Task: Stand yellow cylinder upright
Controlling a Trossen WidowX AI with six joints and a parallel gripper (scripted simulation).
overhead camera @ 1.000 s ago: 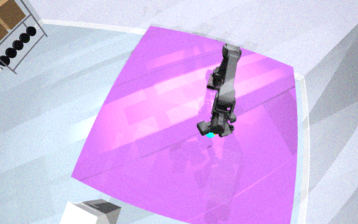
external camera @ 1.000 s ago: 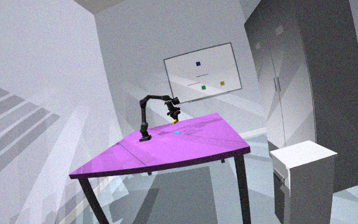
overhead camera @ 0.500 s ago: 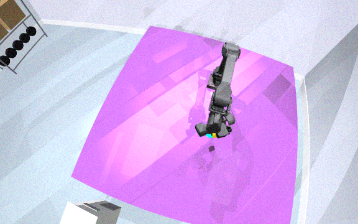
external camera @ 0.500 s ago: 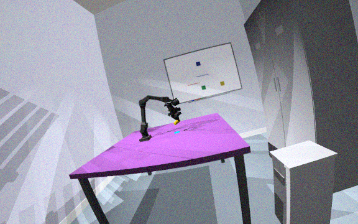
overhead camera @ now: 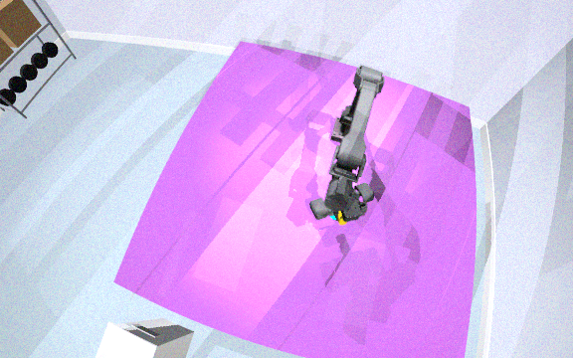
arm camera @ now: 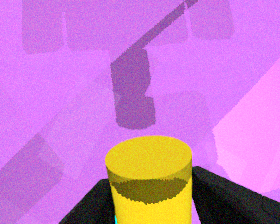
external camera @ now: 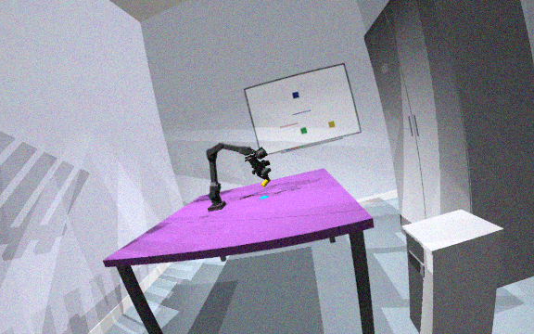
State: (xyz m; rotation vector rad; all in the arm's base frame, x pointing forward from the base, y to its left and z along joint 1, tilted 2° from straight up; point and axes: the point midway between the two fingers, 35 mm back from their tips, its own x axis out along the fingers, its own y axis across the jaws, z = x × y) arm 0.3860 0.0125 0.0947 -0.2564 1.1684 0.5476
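Now: the cyan circle 60 mm behind my gripper tip and 110 mm below it. Round my gripper tip: yellow tall cylinder: 20 mm behind, 10 mm to the right, 10 mm below.
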